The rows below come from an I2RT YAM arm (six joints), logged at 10 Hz.
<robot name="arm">
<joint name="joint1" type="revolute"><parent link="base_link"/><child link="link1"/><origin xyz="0 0 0.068"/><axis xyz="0 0 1"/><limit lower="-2.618" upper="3.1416"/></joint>
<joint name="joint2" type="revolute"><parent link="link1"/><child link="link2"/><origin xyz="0.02 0.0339 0.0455" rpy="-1.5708 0 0"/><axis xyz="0 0 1"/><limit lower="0" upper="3.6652"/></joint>
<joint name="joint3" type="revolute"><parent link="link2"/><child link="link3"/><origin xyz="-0.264 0 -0.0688" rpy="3.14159 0 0"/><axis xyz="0 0 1"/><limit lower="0" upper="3.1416"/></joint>
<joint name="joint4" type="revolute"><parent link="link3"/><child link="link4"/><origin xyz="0.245 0.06 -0.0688"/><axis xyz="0 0 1"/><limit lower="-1.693" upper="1.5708"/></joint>
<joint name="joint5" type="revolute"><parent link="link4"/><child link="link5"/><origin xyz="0.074 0.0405 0.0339" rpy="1.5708 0 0"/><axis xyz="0 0 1"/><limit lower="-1.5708" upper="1.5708"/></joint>
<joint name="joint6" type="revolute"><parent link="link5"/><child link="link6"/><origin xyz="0.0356 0 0.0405" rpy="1.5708 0 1.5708"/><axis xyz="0 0 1"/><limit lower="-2.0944" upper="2.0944"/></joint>
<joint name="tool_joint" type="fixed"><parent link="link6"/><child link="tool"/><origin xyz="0 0 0" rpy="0 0 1.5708"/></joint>
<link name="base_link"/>
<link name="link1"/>
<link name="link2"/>
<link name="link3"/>
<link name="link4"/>
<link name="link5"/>
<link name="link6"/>
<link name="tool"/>
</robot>
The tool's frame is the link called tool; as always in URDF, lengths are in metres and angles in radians.
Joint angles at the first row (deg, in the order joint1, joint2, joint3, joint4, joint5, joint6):
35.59, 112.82, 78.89, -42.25, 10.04, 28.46
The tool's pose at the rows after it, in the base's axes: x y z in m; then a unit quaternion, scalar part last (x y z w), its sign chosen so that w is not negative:
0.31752 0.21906 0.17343 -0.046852 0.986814 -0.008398 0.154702
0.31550 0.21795 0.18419 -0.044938 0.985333 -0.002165 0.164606
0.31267 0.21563 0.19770 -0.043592 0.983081 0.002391 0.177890
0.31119 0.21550 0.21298 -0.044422 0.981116 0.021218 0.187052
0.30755 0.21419 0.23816 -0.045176 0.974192 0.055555 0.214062
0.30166 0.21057 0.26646 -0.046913 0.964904 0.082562 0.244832
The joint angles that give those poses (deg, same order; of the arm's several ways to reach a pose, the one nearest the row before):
35.55, 111.98, 79.88, -43.30, 10.35, 28.79
35.60, 110.33, 79.98, -43.71, 10.39, 28.92
35.60, 108.23, 80.09, -44.32, 10.78, 28.85
35.59, 106.47, 81.06, -45.00, 9.51, 28.76
35.60, 103.03, 81.75, -44.31, 7.82, 28.59
35.59, 99.28, 82.77, -44.30, 7.02, 28.20

